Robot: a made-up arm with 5 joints.
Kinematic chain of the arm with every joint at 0, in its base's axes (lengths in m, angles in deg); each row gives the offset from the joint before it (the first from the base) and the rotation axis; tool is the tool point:
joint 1: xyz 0 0 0.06 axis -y
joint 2: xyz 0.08 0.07 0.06 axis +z
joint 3: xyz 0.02 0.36 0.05 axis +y
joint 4: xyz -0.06 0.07 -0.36 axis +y
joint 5: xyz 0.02 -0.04 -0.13 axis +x
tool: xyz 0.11 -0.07 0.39
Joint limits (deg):
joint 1: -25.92..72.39
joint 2: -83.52..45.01
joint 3: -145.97..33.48
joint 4: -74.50..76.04
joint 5: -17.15..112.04
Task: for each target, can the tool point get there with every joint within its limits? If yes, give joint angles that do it. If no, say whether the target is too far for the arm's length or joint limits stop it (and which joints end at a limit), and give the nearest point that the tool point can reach.
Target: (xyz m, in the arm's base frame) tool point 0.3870 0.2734 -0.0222
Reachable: yes | joints -13.60 -25.31 -17.84 16.76 0.18
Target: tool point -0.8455 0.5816 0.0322
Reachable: no: joint limits stop it (at a limit: joint 1, joint 2, joint 4, joint 5) | nearest point -0.6111 0.4358 0.0717 | short by 0.279 m
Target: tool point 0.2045 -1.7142 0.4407
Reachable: no: too far | nearest point 0.1327 -0.6662 0.3070 | short by 1.059 m
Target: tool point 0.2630 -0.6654 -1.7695
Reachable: no: too far | nearest point 0.1809 -0.2038 -0.5651 | short by 1.292 m
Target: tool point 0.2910 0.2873 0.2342
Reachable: yes | joints 46.11 -67.53 -29.41 -57.41 1.24
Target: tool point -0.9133 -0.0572 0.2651
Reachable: no: joint limits stop it (at a limit: joint 1, joint 2, joint 3, joint 5) | nearest point -0.6449 -0.0915 0.4257 | short by 0.315 m
